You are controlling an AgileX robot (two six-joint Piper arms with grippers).
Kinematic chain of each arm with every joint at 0, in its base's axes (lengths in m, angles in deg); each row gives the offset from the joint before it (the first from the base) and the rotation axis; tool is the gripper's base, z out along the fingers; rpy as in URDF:
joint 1: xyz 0 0 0.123 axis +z
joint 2: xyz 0 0 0 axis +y
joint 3: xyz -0.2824 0 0.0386 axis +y
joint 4: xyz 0.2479 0 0.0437 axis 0.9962 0 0.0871
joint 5: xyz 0 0 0 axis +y
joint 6: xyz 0.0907 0 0.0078 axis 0.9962 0 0.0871
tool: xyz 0 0 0 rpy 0 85 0
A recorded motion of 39 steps. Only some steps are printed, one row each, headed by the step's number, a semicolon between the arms.
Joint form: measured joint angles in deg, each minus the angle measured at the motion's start. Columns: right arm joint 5, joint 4, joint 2, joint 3, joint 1, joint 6; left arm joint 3, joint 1, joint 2, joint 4, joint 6, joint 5.
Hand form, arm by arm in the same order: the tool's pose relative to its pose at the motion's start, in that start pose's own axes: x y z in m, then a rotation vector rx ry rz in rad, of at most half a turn. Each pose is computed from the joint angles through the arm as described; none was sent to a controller.
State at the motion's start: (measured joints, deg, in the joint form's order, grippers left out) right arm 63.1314 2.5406 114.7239 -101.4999 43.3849 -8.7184; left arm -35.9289 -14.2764 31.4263 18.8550 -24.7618 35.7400
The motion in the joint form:
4: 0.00 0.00 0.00 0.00 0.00 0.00; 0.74 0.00 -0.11 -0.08 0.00 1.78
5: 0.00 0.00 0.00 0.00 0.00 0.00; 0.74 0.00 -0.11 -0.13 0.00 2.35
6: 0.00 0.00 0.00 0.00 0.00 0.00; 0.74 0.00 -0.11 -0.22 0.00 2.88
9: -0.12 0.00 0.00 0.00 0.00 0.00; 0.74 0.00 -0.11 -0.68 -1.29 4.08
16: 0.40 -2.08 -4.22 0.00 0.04 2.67; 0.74 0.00 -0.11 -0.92 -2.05 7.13
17: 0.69 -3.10 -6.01 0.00 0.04 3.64; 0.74 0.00 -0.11 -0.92 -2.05 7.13
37: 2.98 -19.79 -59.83 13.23 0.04 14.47; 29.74 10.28 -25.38 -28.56 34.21 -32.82
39: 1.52 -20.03 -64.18 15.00 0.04 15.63; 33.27 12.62 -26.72 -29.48 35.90 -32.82
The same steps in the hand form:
4: 0.0000 0.0000 0.0000 0.0000 0.0000 0.0000; 0.0063 0.0014 0.0015 -0.0140 0.0392 0.0010
5: 0.0000 0.0000 0.0000 0.0000 0.0000 0.0000; 0.0071 0.0017 0.0014 -0.0177 0.0485 0.0003
6: 0.0000 0.0000 0.0000 0.0000 0.0000 0.0000; 0.0079 0.0020 0.0014 -0.0208 0.0573 -0.0009
9: -0.0002 0.0000 0.0000 0.0003 -0.0021 0.0000; 0.0098 0.0024 0.0013 -0.0260 0.0780 -0.0297
16: 0.0016 -0.0011 -0.0335 0.0396 -0.0621 0.0279; 0.0143 0.0041 0.0007 -0.0471 0.1270 -0.0460
17: 0.0032 -0.0018 -0.0477 0.0581 -0.0865 0.0371; 0.0143 0.0041 0.0007 -0.0471 0.1270 -0.0460
37: 0.2084 0.0125 -0.3315 0.3579 -0.7512 0.1922; 0.0992 0.0095 -0.0026 0.0557 -0.4615 0.0770
39: 0.2301 0.0157 -0.3422 0.3563 -0.8251 0.2103; 0.1167 0.0133 0.0055 0.0117 -0.4252 0.0824

